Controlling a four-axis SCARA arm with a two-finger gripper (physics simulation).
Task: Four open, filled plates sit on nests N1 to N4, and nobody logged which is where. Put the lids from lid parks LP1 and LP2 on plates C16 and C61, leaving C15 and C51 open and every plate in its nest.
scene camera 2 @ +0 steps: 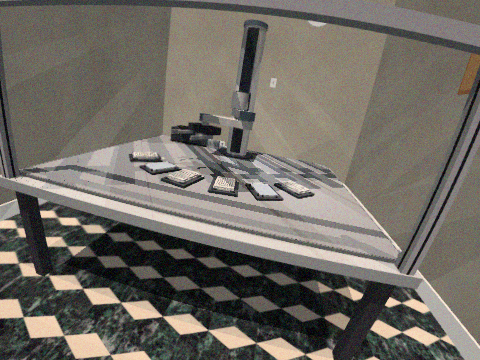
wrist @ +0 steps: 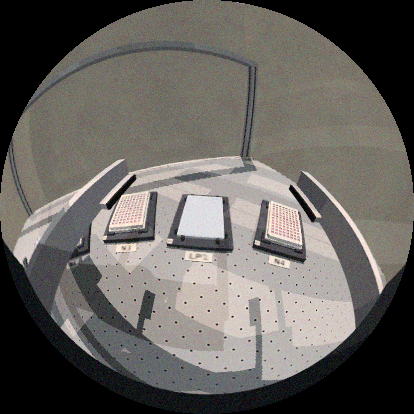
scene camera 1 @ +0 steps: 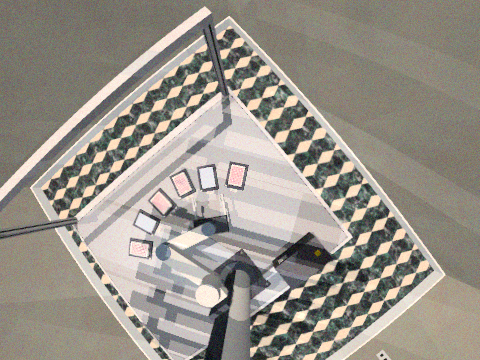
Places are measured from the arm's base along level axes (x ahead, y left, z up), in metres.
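Pixels of known places: gripper, fingertip midpoint: (scene camera 2: pixel 180 134) (wrist: pixel 214 168) (scene camera 1: pixel 207 196); arm's base at its link origin: (scene camera 2: pixel 235 155) (scene camera 1: pixel 238 279).
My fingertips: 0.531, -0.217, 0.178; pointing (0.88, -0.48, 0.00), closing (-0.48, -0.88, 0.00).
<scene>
For each thing: its top centre in the pictures, then the offset to it from my fingertips, as dx, dy, dz. "*": a spot on its surface instead. Level surfaces: height alone.
- pale blue lid at its top centre: (wrist: pixel 202 212) (scene camera 2: pixel 160 165) (scene camera 1: pixel 207 177) +0.108, -0.044, -0.147
- open plate with reddish wells, top centre: (wrist: pixel 129 206) (scene camera 2: pixel 183 174) (scene camera 1: pixel 181 183) +0.182, +0.110, -0.139
- open plate at its top centre: (wrist: pixel 285 219) (scene camera 2: pixel 145 154) (scene camera 1: pixel 236 175) +0.002, -0.197, -0.139
- second lid at its top centre: (scene camera 2: pixel 263 189) (scene camera 1: pixel 145 222) +0.139, +0.469, -0.147
- perforated table at its surface level: dz -0.165
- black item at a spot on its surface: (scene camera 1: pixel 305 255) * -0.618, -0.218, -0.050
My gripper (scene camera 1: pixel 210 202) (wrist: pixel 214 168) is open and empty, short of the nests, its fingers wide apart and pointing towards LP1. A pale blue lid (scene camera 1: pixel 208 178) (scene camera 2: pixel 160 167) (wrist: pixel 202 216) lies on LP1. An open plate with reddish wells (scene camera 1: pixel 182 183) (scene camera 2: pixel 183 177) (wrist: pixel 131 212) sits on N3, left of LP1 in the wrist view; another open plate (scene camera 1: pixel 237 176) (scene camera 2: pixel 145 155) (wrist: pixel 285 225) sits on N4, to its right. Two more open plates, one (scene camera 1: pixel 161 202) (scene camera 2: pixel 224 185) beside N3 and one (scene camera 1: pixel 140 248) (scene camera 2: pixel 296 188) at the row's end, flank the second lid (scene camera 1: pixel 146 222) (scene camera 2: pixel 264 190). No plate codes are readable.
The nests and parks form an arc on the perforated table (scene camera 1: pixel 270 175) (scene camera 2: pixel 125 190) (wrist: pixel 200 320). The arm's column (scene camera 1: pixel 240 300) (scene camera 2: pixel 248 75) stands behind them. A black item (scene camera 1: pixel 305 255) lies at the table's edge. Frame posts (scene camera 1: pixel 216 60) (wrist: pixel 249 110) rise at the table corners.
</scene>
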